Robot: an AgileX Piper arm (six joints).
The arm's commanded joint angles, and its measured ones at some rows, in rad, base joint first. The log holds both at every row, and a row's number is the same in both.
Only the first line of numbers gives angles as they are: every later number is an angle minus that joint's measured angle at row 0.
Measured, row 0:
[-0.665 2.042 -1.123 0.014 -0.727 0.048]
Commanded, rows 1 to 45:
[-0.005 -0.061 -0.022 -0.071 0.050 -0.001]
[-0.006 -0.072 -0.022 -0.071 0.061 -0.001]
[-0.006 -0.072 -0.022 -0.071 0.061 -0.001]
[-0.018 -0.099 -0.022 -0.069 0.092 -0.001]
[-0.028 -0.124 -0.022 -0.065 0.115 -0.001]
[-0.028 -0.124 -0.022 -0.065 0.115 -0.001]
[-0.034 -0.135 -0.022 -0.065 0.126 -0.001]
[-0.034 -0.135 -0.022 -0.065 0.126 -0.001]
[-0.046 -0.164 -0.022 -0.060 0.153 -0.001]
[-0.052 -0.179 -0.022 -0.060 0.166 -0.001]
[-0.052 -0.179 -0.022 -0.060 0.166 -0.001]
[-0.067 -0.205 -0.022 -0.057 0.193 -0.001]
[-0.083 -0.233 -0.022 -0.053 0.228 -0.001]
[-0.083 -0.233 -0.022 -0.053 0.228 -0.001]
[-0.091 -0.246 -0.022 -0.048 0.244 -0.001]
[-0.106 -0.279 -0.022 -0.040 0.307 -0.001]
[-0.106 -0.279 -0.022 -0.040 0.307 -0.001]
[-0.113 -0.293 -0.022 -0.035 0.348 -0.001]
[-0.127 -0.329 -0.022 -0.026 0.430 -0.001]
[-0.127 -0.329 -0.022 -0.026 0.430 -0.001]
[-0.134 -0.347 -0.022 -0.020 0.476 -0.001]
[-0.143 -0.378 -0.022 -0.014 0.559 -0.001]
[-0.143 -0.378 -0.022 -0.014 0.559 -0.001]
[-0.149 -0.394 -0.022 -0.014 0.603 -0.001]
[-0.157 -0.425 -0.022 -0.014 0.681 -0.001]
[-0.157 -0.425 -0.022 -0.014 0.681 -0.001]
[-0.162 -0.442 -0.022 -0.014 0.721 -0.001]
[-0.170 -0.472 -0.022 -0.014 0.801 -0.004]
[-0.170 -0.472 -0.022 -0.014 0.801 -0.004]
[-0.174 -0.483 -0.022 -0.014 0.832 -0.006]
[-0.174 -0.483 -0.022 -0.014 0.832 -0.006]
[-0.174 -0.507 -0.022 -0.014 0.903 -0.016]
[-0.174 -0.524 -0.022 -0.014 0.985 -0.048]
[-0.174 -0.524 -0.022 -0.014 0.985 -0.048]
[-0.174 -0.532 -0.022 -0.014 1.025 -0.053]
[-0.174 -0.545 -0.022 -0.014 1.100 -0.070]
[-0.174 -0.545 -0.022 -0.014 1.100 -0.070]
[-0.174 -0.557 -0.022 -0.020 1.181 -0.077]
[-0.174 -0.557 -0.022 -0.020 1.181 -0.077]
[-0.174 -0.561 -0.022 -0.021 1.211 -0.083]
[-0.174 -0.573 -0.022 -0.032 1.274 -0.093]
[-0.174 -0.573 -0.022 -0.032 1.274 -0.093]
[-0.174 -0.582 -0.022 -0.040 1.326 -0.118]
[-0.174 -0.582 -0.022 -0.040 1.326 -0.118]
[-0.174 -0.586 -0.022 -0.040 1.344 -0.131]
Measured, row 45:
[-0.169 -0.567 -0.011 -0.024 1.274 -0.093]
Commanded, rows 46 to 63:
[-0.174 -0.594 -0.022 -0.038 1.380 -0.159]
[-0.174 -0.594 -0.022 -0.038 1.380 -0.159]
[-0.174 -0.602 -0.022 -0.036 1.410 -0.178]
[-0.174 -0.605 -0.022 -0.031 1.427 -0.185]
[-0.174 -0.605 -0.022 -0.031 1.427 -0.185]
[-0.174 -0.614 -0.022 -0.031 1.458 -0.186]
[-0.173 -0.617 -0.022 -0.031 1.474 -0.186]
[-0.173 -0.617 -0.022 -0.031 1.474 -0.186]
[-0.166 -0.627 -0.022 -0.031 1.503 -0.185]
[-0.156 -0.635 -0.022 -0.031 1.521 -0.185]
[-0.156 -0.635 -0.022 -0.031 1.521 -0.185]
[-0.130 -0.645 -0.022 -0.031 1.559 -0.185]
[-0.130 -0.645 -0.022 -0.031 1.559 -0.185]
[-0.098 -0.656 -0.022 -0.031 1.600 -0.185]
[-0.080 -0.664 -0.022 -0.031 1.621 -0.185]
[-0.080 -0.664 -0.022 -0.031 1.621 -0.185]
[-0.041 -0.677 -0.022 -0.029 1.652 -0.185]
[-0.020 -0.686 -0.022 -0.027 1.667 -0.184]
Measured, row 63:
[-0.064 -0.660 -0.011 -0.026 1.617 -0.176]
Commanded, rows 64 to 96:
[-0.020 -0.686 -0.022 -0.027 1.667 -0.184]
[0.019 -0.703 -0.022 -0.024 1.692 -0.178]
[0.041 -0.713 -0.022 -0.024 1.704 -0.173]
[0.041 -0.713 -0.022 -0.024 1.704 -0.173]
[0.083 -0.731 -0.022 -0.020 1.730 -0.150]
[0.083 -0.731 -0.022 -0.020 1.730 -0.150]
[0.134 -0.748 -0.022 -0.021 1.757 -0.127]
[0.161 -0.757 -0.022 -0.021 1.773 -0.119]
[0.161 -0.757 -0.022 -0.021 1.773 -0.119]
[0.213 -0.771 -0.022 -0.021 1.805 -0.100]
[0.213 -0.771 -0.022 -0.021 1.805 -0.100]
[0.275 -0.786 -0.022 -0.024 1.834 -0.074]
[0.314 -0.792 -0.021 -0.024 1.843 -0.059]
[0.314 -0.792 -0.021 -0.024 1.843 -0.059]
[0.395 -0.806 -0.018 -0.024 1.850 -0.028]
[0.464 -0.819 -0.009 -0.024 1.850 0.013]
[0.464 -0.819 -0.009 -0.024 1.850 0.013]
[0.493 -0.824 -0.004 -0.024 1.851 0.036]
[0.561 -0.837 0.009 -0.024 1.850 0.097]
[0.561 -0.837 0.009 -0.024 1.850 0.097]
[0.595 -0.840 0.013 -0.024 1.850 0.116]
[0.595 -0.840 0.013 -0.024 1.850 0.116]
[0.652 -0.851 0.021 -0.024 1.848 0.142]
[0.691 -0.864 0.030 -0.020 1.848 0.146]
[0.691 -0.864 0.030 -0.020 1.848 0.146]
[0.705 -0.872 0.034 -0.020 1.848 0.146]
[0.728 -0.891 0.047 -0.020 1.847 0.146]
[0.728 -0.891 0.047 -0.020 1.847 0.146]
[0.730 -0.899 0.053 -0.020 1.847 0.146]
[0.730 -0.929 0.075 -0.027 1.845 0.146]
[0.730 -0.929 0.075 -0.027 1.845 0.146]
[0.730 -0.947 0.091 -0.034 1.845 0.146]
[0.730 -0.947 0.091 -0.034 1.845 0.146]
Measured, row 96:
[0.726 -0.906 0.059 -0.014 1.842 0.142]
